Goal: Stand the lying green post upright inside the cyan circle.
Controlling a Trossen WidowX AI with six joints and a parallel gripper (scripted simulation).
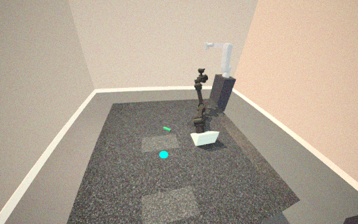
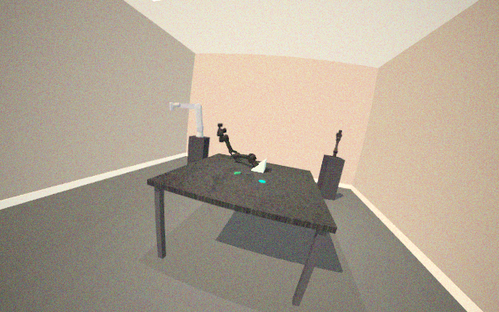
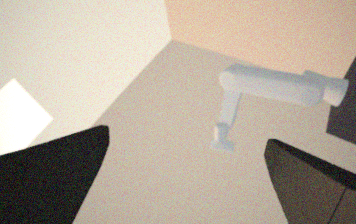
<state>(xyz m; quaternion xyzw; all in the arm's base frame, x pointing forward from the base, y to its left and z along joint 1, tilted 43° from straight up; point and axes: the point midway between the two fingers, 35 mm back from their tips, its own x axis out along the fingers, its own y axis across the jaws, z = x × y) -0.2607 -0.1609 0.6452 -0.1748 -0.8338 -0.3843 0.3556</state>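
Now: gripper tip 570 mm short of the green post, 410 mm to the right of it and 390 mm above it. Also, from my gripper tip: cyan circle: 670 mm ahead, 660 mm to the left, 400 mm below.
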